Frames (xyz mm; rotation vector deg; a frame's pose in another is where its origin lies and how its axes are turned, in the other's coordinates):
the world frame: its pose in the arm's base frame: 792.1 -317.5 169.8 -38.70 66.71 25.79
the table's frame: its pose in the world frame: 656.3 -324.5 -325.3 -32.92 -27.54 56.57
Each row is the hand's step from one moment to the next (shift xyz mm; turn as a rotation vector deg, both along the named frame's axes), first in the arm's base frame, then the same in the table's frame.
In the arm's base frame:
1: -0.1 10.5 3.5 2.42 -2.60 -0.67
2: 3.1 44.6 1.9 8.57 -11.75 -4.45
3: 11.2 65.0 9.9 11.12 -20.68 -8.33
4: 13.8 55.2 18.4 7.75 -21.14 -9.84
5: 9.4 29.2 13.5 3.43 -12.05 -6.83
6: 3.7 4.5 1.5 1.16 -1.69 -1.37
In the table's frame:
1: 5.2 -0.1 9.8 -2.19 -2.15 -1.91
2: 29.2 -7.9 32.9 -8.23 -7.99 -9.99
3: 35.9 -15.4 54.0 -12.89 -10.53 -18.54
4: 22.8 -13.8 53.5 -11.17 -7.83 -20.44
5: 9.0 -8.0 31.3 -5.28 -3.95 -12.66
6: 1.0 -3.5 4.8 -0.70 -1.33 -1.96

